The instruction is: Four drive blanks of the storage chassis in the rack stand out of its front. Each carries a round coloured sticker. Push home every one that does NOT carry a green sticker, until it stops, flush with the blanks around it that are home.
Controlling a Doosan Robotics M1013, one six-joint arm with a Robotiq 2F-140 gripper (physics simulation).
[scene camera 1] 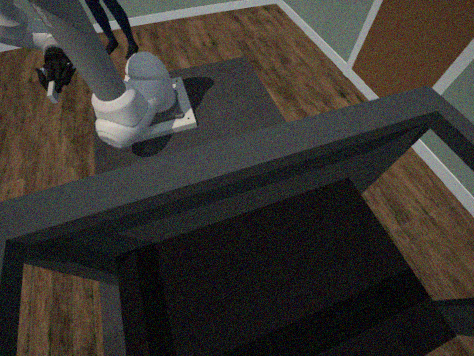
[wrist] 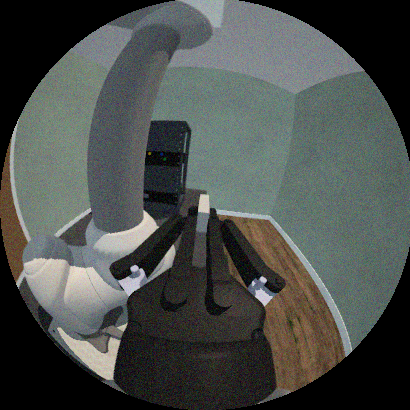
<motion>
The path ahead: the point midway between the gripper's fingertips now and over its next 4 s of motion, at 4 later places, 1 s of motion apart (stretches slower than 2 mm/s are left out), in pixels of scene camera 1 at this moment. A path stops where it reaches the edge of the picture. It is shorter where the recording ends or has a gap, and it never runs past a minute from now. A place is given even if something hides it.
My gripper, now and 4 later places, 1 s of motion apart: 52,99; 50,113; 70,115; 109,125; 185,129
</motion>
